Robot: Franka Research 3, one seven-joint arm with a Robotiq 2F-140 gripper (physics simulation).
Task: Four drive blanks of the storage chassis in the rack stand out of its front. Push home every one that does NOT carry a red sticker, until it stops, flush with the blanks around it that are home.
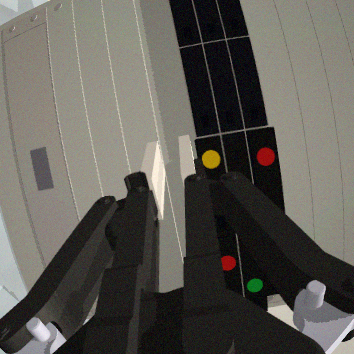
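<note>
My gripper (171,154) is shut or nearly so, its pale pads a small gap apart with grey panel showing between them. The pads are left of the dark blanks; the right pad is close beside the blank with the yellow sticker (211,159). A blank with a red sticker (265,156) is further right, with a plain dark blank (234,150) between them. Lower down, partly behind the right finger, are a blank with a red sticker (227,263) and one with a green sticker (255,285). How far each blank stands out is hard to tell.
Plain dark blanks (225,85) fill the bay above the stickered ones. Grey chassis panels (95,100) (295,100) flank the bay on both sides. A darker rectangle (41,168) marks the far left panel. Small round studs (33,18) line the upper left edge.
</note>
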